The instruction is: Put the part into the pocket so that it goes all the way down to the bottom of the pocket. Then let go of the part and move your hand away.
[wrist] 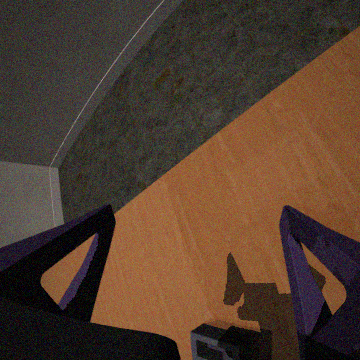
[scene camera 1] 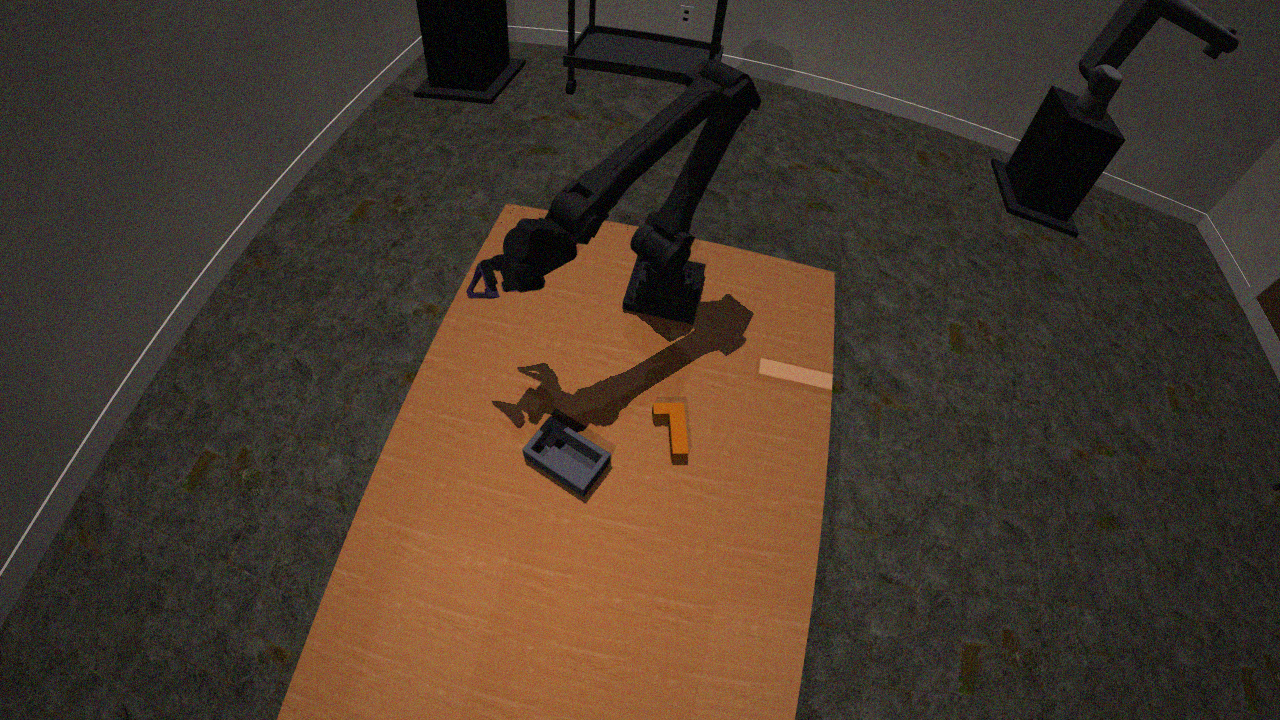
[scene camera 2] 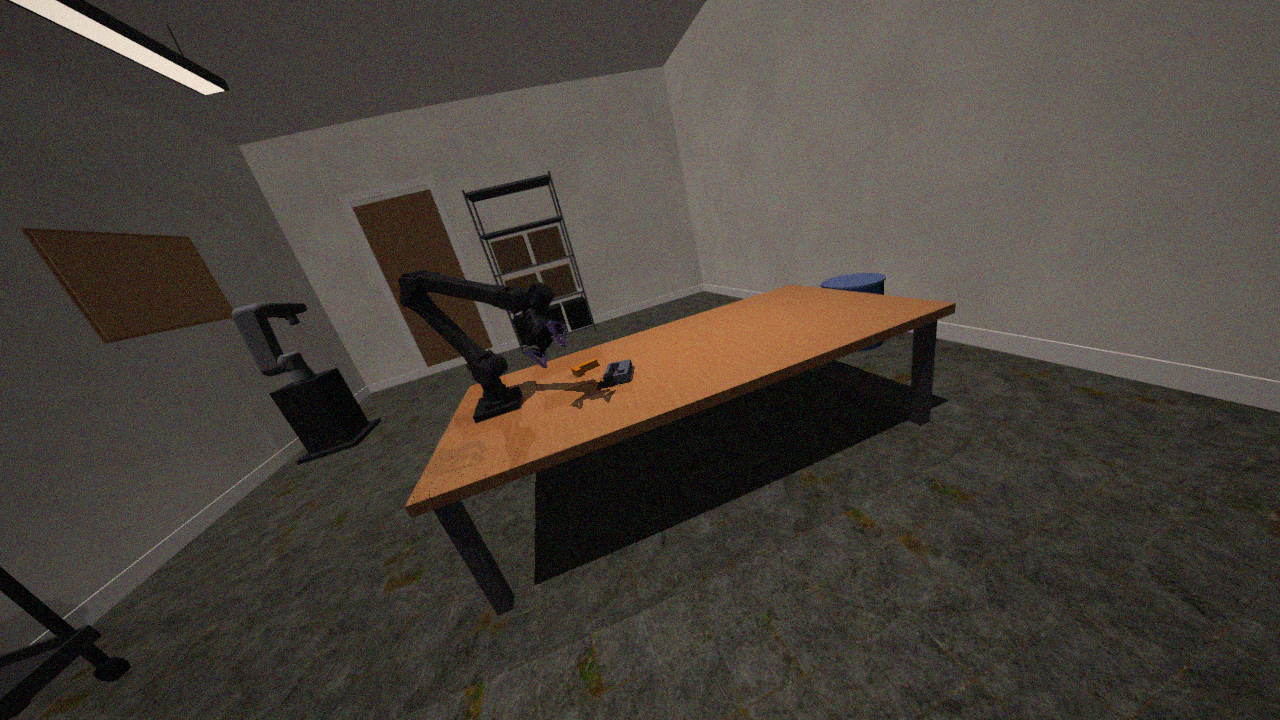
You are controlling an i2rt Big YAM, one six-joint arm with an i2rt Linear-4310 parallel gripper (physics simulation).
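Places are measured from the arm's base along level axes (x ahead, y left, z up), in metres.
Pixels of known places: gripper, fingertip midpoint: (wrist: 194,214) (scene camera 1: 485,291) (scene camera 2: 554,357); arm's base at its link origin: (scene camera 1: 665,283) (scene camera 2: 498,400).
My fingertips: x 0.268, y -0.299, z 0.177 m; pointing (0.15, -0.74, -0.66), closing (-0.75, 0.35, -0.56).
Ahead of a thing's pixels: the offset from my fingertips to its top centre. Level surfaces: height alone.
The part, an orange L-shaped bar {dy +0.386, dx +0.084, dz -0.176 m} (scene camera 1: 679,436) (scene camera 2: 585,367), lies flat on the table, beside the pocket block and apart from it. It does not show in the wrist view. The pocket block {dy +0.211, dx +0.190, dz -0.169 m} (scene camera 1: 553,473) (scene camera 2: 618,372) (wrist: 206,331) is a grey open-topped box with a stepped recess; its far corner lies in the arm's shadow. In the wrist view part of it shows at the bottom edge. My gripper (scene camera 2: 554,354) (wrist: 194,214) is open, with purple fingers wide apart and nothing between them. It hangs high above the table, toward the arm's base from the block and the part.
The wooden table {dz -0.206 m} (scene camera 1: 537,591) (scene camera 2: 760,340) (wrist: 160,260) carries the arm's black base (scene camera 1: 664,291) (scene camera 2: 497,403) near one end. A pale strip (scene camera 1: 795,373) lies near its right edge in scene camera 1. A blue drum (scene camera 2: 853,282) stands beyond the table's far end.
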